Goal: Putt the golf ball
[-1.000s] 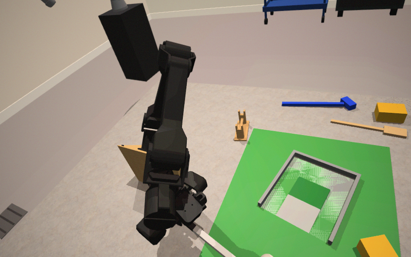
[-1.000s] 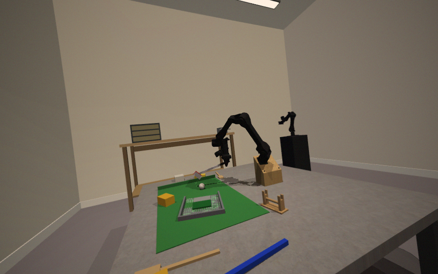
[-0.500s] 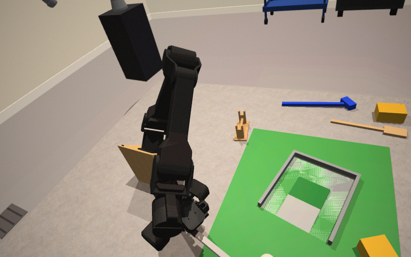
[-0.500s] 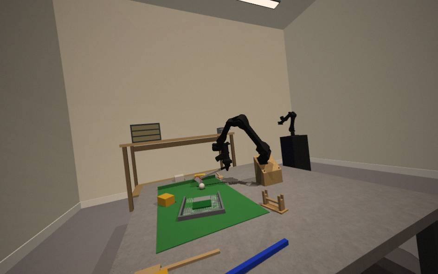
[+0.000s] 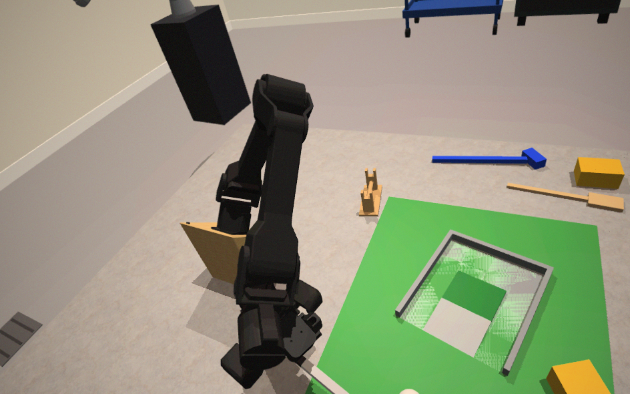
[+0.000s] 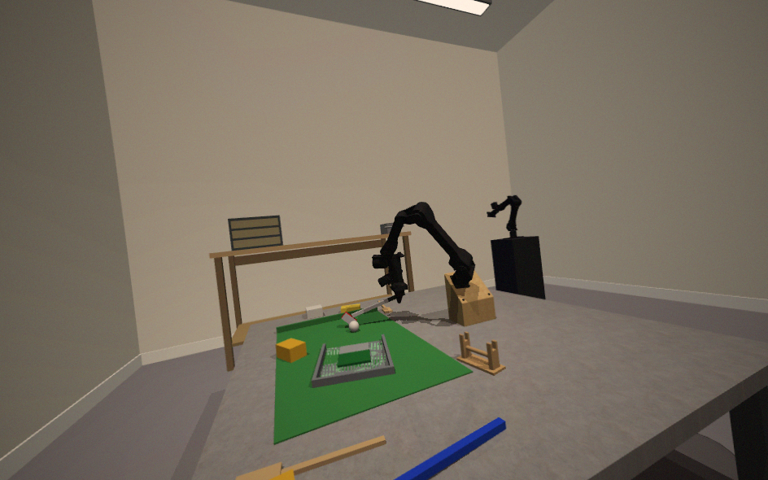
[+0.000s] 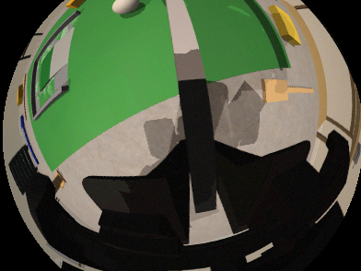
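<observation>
The red putter is 12 cm ahead of my gripper tip and 1 cm to the right of it. Round my gripper tip: green mat (26 cm ahead, 17 cm to the left, 8 cm below); then white golf ball (21 cm ahead, 5 cm below, 3 cm to the left); then grey frame (31 cm to the left, 25 cm ahead, 7 cm below).
</observation>
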